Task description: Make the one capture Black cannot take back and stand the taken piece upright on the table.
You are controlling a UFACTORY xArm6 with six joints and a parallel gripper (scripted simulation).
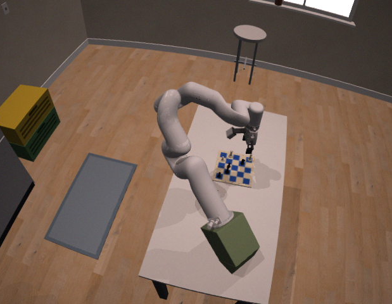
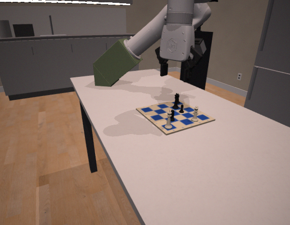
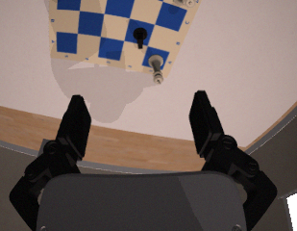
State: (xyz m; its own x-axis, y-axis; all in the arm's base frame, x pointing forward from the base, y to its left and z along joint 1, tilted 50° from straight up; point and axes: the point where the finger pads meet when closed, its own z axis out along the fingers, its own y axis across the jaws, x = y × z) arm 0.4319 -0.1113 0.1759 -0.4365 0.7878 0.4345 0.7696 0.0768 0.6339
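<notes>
The black knight is 150 mm below my hand. Also, from my hand: black pawn (50 mm behind, 60 mm to the left, 150 mm below); white piece (50 mm ahead, 30 mm to the right, 130 mm below); tall black piece (90 mm behind, 60 mm to the left, 130 mm below).
</notes>
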